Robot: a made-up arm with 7 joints.
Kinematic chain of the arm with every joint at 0, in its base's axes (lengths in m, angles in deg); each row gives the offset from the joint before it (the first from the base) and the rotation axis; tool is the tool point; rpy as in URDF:
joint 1: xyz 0 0 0.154 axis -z
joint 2: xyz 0 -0.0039 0.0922 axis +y
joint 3: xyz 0 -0.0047 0.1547 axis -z
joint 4: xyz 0 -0.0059 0.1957 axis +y
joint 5: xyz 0 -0.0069 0.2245 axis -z
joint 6: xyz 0 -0.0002 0.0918 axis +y
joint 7: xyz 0 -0.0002 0.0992 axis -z
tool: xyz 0 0 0 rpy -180 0 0
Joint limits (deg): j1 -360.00..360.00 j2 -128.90..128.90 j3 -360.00..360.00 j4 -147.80..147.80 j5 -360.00..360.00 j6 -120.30..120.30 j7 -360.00..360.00
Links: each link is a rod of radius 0.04 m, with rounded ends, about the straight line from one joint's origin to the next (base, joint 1, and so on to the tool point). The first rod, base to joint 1, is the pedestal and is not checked.
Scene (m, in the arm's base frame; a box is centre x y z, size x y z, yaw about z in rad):
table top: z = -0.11
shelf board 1: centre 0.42 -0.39 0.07 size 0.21 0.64 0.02 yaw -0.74
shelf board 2: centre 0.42 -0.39 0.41 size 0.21 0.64 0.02 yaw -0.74
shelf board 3: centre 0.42 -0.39 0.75 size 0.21 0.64 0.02 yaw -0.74
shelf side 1: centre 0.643 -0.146 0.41 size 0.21 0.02 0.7 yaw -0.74
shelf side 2: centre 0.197 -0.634 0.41 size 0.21 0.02 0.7 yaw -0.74
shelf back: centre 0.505 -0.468 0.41 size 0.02 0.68 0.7 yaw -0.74
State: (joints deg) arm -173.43 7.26 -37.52 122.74 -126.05 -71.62 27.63
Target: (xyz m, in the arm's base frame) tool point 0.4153 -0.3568 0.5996
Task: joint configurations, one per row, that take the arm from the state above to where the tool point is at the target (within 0.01 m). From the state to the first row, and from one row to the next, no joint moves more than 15 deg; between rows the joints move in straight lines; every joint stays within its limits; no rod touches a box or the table.
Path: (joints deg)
1: -173.69 -6.75 -46.40 108.95 -125.16 -64.69 27.63
2: -173.94 -20.76 -55.29 95.16 -124.27 -57.76 27.63
3: -174.20 -34.77 -64.17 81.36 -123.39 -50.83 27.63
4: -174.45 -48.78 -73.05 67.57 -122.50 -43.90 27.63
5: -174.71 -62.79 -81.94 53.78 -121.61 -36.97 27.63

